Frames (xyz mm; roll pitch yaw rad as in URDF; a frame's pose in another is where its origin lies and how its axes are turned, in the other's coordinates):
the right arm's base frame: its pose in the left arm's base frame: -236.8 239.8 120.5 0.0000 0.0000 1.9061
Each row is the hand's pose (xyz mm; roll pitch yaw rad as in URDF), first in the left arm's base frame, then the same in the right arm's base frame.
Working: the left arm's base frame: its pose in the right arm's base frame: -304.4 -144.7 -120.5 0.0000 0.0000 -1.9061

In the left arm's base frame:
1: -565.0 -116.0 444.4 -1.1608 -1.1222 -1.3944
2: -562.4 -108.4 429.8 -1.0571 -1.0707 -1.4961
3: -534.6 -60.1 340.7 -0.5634 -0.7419 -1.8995
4: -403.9 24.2 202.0 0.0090 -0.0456 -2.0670
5: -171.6 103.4 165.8 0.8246 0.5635 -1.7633
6: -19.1 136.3 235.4 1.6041 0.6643 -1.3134
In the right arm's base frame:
1: -228.0 427.0 323.9 -1.1608 -1.1222 2.9827
2: -221.7 422.0 309.3 -1.0571 -1.0707 2.8810
3: -185.2 379.9 220.2 -0.5634 -0.7419 2.4776
4: -148.6 228.7 81.5 0.0090 -0.0456 2.3101
5: -150.3 -16.7 45.3 0.8246 0.5635 2.6138
6: -169.4 -171.5 114.9 1.6041 0.6643 3.0637

